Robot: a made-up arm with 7 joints. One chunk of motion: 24 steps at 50 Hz.
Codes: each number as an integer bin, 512 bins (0 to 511) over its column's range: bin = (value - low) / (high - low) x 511, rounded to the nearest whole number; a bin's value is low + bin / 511 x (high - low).
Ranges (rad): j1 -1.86..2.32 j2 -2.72..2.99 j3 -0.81..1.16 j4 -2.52..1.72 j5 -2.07..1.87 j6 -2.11..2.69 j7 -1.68..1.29
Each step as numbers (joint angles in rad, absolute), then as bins.
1 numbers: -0.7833 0.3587 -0.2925 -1.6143 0.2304 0.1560 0.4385
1 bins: 132 276 134 109 298 241 364
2 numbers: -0.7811 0.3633 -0.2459 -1.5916 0.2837 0.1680 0.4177
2 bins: 132 276 146 112 305 243 361
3 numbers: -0.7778 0.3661 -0.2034 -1.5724 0.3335 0.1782 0.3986
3 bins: 132 276 157 114 312 244 358
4 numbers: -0.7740 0.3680 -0.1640 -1.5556 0.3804 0.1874 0.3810
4 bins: 133 276 168 116 318 245 355
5 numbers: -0.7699 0.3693 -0.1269 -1.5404 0.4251 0.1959 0.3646
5 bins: 133 276 177 118 324 245 352
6 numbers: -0.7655 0.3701 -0.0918 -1.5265 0.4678 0.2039 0.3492
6 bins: 134 277 186 120 329 246 349
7 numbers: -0.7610 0.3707 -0.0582 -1.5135 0.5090 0.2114 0.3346
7 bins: 134 277 195 121 334 247 347
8 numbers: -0.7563 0.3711 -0.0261 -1.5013 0.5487 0.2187 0.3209
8 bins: 135 277 203 123 340 248 344
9 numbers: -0.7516 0.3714 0.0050 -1.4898 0.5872 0.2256 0.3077
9 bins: 136 277 211 124 345 249 342
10 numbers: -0.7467 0.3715 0.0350 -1.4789 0.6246 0.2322 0.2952
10 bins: 136 277 219 125 349 249 340
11 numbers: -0.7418 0.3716 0.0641 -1.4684 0.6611 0.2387 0.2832
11 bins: 137 277 227 127 354 250 338
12 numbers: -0.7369 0.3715 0.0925 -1.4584 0.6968 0.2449 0.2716
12 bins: 137 277 234 128 359 251 336
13 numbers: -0.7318 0.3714 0.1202 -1.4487 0.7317 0.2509 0.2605
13 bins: 138 277 241 129 363 251 334
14 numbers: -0.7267 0.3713 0.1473 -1.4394 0.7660 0.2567 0.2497
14 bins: 139 277 248 130 368 252 332
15 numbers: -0.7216 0.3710 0.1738 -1.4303 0.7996 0.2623 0.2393
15 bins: 139 277 255 131 372 253 330
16 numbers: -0.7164 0.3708 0.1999 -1.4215 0.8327 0.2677 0.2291
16 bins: 140 277 262 132 376 253 328
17 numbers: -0.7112 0.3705 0.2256 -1.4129 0.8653 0.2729 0.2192
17 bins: 140 277 269 133 381 254 327
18 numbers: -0.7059 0.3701 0.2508 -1.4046 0.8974 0.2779 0.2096
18 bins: 141 277 275 134 385 254 325
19 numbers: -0.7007 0.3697 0.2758 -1.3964 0.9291 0.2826 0.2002
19 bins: 142 277 282 135 389 255 323
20 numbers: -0.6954 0.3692 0.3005 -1.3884 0.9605 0.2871 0.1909
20 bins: 142 276 288 136 393 255 322
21 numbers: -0.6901 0.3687 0.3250 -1.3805 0.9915 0.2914 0.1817
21 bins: 143 276 294 137 397 256 320
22 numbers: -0.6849 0.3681 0.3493 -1.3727 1.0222 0.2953 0.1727
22 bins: 144 276 301 138 401 256 319
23 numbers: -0.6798 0.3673 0.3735 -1.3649 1.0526 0.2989 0.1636
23 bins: 144 276 307 139 405 256 317
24 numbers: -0.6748 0.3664 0.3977 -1.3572 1.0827 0.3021 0.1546
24 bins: 145 276 313 140 409 257 316
